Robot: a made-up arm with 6 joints.
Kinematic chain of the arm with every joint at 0, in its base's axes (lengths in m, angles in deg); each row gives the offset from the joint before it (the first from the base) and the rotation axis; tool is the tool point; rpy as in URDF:
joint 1: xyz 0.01 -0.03 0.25 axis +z
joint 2: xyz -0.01 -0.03 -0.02 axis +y
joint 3: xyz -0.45 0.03 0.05 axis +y
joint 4: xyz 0.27 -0.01 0.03 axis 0.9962 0 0.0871
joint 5: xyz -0.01 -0.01 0 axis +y
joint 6: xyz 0.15 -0.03 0.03 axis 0.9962 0 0.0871
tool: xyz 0.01 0 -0.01 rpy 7.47 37.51 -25.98
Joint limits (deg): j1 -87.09..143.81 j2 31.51..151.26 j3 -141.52..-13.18 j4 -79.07..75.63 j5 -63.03..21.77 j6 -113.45..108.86
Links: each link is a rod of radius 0.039 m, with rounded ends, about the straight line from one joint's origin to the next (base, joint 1, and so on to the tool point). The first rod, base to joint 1, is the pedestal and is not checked.
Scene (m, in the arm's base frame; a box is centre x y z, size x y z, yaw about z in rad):
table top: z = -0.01
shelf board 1: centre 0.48 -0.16 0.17 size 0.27 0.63 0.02 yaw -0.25
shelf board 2: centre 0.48 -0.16 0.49 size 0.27 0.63 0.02 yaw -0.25
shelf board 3: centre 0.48 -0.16 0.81 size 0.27 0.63 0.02 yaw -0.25
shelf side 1: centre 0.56 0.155 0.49 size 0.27 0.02 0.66 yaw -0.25
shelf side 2: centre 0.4 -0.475 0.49 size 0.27 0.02 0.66 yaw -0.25
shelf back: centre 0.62 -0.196 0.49 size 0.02 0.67 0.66 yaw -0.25
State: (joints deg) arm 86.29 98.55 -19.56 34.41 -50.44 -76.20
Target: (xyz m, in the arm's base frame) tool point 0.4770 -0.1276 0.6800
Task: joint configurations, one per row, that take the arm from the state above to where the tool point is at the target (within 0.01 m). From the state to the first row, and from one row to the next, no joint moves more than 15 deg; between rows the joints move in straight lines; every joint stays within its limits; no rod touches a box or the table.
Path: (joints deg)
1: 73.86 90.87 -24.29 32.39 -50.70 -76.21
2: 61.43 83.19 -29.02 30.37 -50.95 -76.22
3: 49.00 75.51 -33.75 28.34 -51.21 -76.23
4: 36.57 67.83 -38.48 26.32 -51.46 -76.25
5: 24.14 60.15 -43.21 24.30 -51.72 -76.26
6: 17.31 72.88 -55.04 26.65 -53.06 -76.52
7: 10.48 85.62 -66.86 28.99 -54.40 -76.79
8: 3.65 98.35 -78.69 31.34 -55.74 -77.06

